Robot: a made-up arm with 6 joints. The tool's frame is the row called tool. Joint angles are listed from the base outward. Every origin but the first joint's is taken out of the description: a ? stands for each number. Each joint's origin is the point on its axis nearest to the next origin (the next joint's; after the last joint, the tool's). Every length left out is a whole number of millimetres.
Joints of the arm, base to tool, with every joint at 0 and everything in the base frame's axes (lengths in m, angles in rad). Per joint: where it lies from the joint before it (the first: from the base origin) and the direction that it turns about. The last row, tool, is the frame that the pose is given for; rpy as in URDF.
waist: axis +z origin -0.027 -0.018 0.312
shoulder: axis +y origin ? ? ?
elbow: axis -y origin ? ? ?
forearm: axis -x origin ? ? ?
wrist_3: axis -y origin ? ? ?
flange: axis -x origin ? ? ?
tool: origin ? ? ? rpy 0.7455 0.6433 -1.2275
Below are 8 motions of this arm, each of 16 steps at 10 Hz.
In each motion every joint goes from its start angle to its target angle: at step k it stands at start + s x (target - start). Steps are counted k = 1, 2, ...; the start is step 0. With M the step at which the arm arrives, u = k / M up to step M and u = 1 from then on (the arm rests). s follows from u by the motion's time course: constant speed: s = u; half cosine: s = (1 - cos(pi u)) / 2; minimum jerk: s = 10 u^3 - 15 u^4 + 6 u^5.
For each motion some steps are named. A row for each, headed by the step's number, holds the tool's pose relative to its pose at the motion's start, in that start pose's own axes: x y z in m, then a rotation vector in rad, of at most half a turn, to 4 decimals.
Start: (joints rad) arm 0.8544 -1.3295 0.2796 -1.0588 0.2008 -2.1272
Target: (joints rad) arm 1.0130 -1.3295 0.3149 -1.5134 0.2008 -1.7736
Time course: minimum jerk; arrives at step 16
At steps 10, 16:
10: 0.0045 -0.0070 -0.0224 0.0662 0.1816 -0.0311
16: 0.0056 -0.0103 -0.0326 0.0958 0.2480 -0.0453

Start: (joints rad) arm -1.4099 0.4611 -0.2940 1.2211 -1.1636 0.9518
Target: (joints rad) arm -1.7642 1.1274 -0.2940 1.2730 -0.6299 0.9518
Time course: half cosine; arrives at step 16
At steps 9, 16:
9: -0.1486 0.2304 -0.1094 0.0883 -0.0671 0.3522
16: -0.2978 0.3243 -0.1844 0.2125 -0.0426 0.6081

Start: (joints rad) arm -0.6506 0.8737 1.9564 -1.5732 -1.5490 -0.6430
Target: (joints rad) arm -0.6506 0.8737 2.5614 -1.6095 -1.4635 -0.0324
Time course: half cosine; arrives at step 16
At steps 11, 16:
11: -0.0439 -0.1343 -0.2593 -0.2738 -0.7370 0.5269
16: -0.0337 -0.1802 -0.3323 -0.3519 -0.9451 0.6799

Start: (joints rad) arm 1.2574 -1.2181 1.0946 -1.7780 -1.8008 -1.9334
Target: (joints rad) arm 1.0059 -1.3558 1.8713 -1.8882 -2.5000 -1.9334
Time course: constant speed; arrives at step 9
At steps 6, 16:
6: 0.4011 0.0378 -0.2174 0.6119 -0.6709 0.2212
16: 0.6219 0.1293 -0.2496 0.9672 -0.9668 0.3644

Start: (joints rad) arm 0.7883 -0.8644 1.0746 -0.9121 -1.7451 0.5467
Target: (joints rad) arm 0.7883 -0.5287 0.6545 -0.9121 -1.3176 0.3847
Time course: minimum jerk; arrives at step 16
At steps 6, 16:
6: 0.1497 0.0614 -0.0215 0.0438 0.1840 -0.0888
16: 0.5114 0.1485 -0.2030 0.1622 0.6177 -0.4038

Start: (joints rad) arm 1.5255 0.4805 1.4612 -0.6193 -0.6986 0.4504
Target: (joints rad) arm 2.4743 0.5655 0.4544 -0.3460 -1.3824 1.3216
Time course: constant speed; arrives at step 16
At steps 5, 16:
5: 0.0534 0.0005 -0.2860 -0.6355 0.0252 0.0252
16: -0.1556 -0.3533 -0.8661 -2.0560 0.2306 0.7971

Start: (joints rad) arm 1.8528 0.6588 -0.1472 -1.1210 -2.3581 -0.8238
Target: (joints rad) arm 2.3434 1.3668 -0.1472 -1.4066 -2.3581 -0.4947
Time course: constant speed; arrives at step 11
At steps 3, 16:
3: -0.0854 0.1274 0.0352 -0.0877 -0.0233 -0.1513
16: -0.1166 0.4642 0.1948 -0.2970 0.1173 -0.4337

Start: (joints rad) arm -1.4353 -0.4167 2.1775 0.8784 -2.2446 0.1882
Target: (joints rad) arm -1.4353 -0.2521 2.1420 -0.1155 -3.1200 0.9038
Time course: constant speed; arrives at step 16
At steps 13, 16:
13: -0.1162 0.1785 -0.0517 -1.2330 -0.7519 0.6844
16: -0.1487 0.2145 -0.0839 -1.5106 -0.9265 0.8733

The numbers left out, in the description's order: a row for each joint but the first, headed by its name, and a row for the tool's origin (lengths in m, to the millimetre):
shoulder: 0.028 -0.02 0
elbow: 0 0 0.254
forearm: 0.696 0 -0.02
wrist_3: 0 -0.038 0.003
flange: -0.042 0 -0.011
tool: 0 -0.027 -0.018

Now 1 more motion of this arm.
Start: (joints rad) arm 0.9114 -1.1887 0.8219 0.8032 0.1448 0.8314
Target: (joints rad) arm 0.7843 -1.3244 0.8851 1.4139 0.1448 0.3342
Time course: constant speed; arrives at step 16
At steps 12, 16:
12: 0.0635 0.0484 0.1325 0.0654 -0.1856 0.0836
16: 0.0769 0.0630 0.1805 0.0816 -0.2469 0.1085

